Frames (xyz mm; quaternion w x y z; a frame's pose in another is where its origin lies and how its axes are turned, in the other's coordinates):
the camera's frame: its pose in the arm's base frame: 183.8 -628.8 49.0 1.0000 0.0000 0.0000 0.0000
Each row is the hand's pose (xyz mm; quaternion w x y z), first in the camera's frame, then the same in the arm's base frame.
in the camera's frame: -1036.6 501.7 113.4 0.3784 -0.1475 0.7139 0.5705
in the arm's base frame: -852.8 -127.1 162.4 0.3784 -0.1475 0.7139 0.5705
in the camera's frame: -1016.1 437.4 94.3 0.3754 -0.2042 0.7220 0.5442
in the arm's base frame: -832.3 -191.4 143.3 0.3754 -0.2042 0.7220 0.5442
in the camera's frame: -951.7 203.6 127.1 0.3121 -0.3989 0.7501 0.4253
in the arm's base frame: -767.9 -425.2 176.1 0.3121 -0.3989 0.7501 0.4253
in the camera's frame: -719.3 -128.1 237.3 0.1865 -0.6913 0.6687 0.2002
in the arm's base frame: -535.5 -756.9 286.3 0.1865 -0.6913 0.6687 0.2002
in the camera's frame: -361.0 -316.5 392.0 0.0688 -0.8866 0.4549 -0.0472
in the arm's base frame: -177.2 -945.3 441.0 0.0688 -0.8866 0.4549 -0.0472
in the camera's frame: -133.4 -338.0 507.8 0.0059 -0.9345 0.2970 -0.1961
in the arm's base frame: 50.4 -966.8 556.8 0.0059 -0.9345 0.2970 -0.1961
